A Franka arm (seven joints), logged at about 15 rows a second.
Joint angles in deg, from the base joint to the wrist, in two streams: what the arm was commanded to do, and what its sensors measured. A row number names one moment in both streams.
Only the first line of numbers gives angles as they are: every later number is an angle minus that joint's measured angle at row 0.
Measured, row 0:
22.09, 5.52, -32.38, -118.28, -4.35, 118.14, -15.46
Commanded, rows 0 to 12:
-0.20, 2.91, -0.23, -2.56, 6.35, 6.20, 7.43
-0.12, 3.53, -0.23, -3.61, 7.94, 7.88, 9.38
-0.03, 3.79, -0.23, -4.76, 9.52, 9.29, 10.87
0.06, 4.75, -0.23, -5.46, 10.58, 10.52, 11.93
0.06, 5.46, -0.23, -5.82, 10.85, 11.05, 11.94
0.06, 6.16, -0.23, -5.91, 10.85, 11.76, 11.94
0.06, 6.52, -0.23, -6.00, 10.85, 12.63, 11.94
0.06, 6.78, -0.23, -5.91, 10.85, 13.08, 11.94
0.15, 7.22, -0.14, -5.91, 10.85, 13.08, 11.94
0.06, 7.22, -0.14, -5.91, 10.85, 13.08, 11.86
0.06, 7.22, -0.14, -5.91, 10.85, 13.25, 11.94
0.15, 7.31, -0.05, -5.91, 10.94, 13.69, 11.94
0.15, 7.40, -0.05, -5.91, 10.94, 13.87, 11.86
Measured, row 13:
-0.04, 7.30, -0.17, -5.19, 9.70, 11.98, 11.47
